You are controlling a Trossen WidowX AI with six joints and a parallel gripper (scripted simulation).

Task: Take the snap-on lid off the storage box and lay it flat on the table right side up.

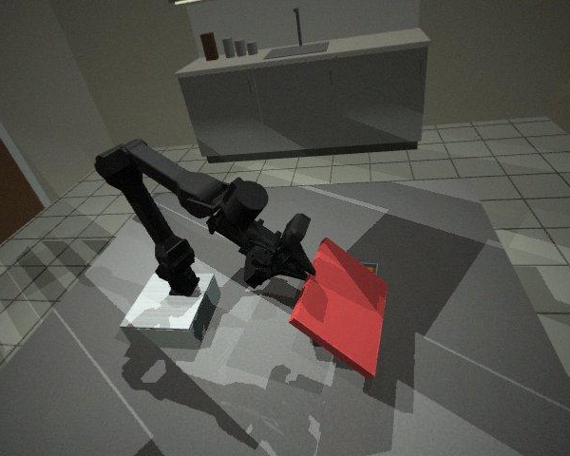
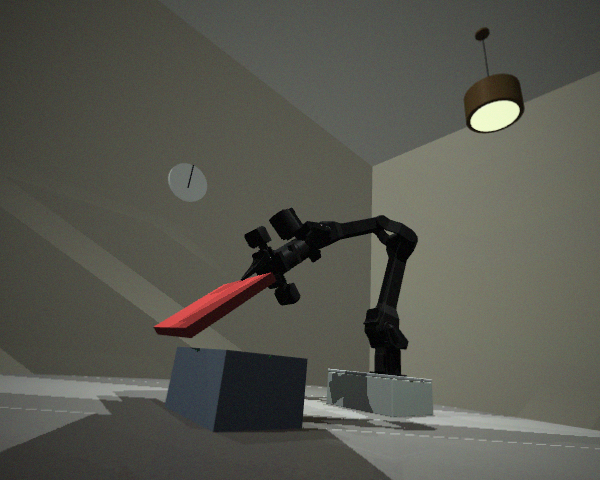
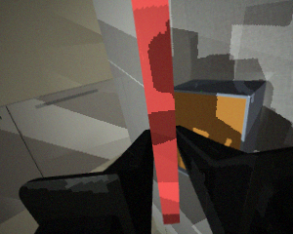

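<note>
Now: the red lid 6 cm ahead of my gripper tip, 1 cm to the right of it and 5 cm below it. From my gripper tip the other things lie so: storage box 5 cm ahead, 10 cm to the left, 18 cm below.
</note>
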